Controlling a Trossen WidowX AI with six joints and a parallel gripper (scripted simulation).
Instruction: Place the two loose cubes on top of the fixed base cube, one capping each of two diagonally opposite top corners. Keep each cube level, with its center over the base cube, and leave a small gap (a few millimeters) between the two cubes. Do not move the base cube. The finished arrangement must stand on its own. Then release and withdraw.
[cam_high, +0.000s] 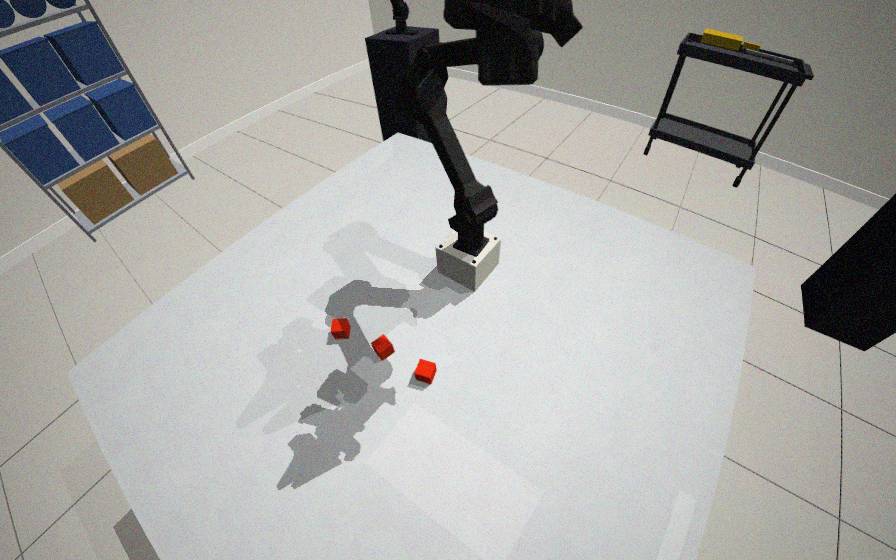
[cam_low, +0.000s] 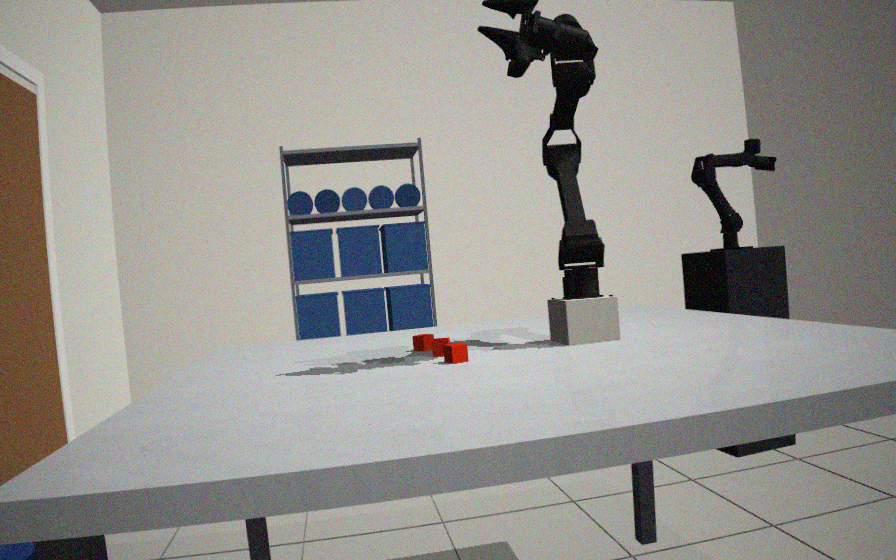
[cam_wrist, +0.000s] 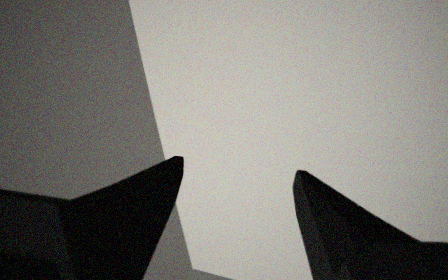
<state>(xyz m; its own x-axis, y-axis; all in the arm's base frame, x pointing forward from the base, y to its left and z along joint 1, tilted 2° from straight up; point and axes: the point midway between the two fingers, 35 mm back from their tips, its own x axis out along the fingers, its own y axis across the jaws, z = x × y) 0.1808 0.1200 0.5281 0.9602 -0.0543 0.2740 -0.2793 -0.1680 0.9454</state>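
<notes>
Right now my gripper tip is 110 mm short of the red cube, 260 mm to the left of it and 620 mm above it.
</notes>
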